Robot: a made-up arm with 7 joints. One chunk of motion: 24 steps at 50 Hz.
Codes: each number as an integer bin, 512 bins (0 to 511) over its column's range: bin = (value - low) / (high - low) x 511, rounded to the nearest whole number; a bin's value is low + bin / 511 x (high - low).
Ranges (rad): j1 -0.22..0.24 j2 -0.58..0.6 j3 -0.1..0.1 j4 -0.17..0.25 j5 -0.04..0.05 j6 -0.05..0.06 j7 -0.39..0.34
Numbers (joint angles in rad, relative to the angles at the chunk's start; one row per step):
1: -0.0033 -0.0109 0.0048 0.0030 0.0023 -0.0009 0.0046
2: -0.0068 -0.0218 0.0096 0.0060 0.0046 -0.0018 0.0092
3: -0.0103 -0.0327 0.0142 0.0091 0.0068 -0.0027 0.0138
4: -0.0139 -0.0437 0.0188 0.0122 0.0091 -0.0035 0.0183
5: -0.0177 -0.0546 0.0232 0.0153 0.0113 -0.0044 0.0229
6: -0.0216 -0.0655 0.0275 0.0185 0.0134 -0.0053 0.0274
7: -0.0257 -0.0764 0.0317 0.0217 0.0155 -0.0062 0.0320
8: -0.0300 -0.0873 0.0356 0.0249 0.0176 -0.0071 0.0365
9: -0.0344 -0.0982 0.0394 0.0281 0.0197 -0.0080 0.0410
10: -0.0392 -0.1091 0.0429 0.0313 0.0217 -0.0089 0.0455
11: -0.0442 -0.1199 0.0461 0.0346 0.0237 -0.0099 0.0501
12: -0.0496 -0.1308 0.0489 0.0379 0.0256 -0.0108 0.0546
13: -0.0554 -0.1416 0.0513 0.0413 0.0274 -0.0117 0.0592
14: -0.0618 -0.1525 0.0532 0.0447 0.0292 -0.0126 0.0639
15: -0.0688 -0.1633 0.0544 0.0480 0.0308 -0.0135 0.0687
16: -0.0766 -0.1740 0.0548 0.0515 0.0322 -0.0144 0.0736
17: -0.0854 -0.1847 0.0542 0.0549 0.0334 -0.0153 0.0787
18: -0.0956 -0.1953 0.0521 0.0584 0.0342 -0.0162 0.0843
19: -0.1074 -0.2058 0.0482 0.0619 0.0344 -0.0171 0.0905
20: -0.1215 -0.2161 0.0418 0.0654 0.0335 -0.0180 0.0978
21: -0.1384 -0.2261 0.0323 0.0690 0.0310 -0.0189 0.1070
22: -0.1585 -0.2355 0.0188 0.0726 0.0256 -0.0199 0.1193
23: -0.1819 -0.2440 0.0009 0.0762 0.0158 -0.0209 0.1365
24: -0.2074 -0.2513 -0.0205 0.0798 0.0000 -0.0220 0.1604
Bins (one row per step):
1: 241 246 268 210 240 228 276
2: 237 242 280 214 253 224 279
3: 233 237 292 218 266 220 283
4: 229 232 304 222 279 216 286
5: 225 228 315 225 291 212 289
6: 220 223 326 229 303 208 292
7: 216 218 336 233 315 203 295
8: 211 213 346 237 327 199 299
9: 206 209 356 241 339 195 302
10: 201 204 365 245 350 191 305
11: 195 199 373 249 362 186 308
12: 189 195 380 253 372 182 311
13: 183 190 387 257 383 178 314
14: 176 185 391 261 393 174 318
15: 168 180 394 265 402 170 321
16: 159 176 396 269 410 165 325
17: 150 171 394 274 417 161 328
18: 138 167 389 278 421 157 332
19: 125 162 379 282 422 153 336
20: 109 158 362 286 417 149 341
21: 91 153 338 291 403 144 348
22: 68 149 304 295 372 140 357
23: 42 146 258 300 317 135 369
24: 14 142 203 304 227 130 385

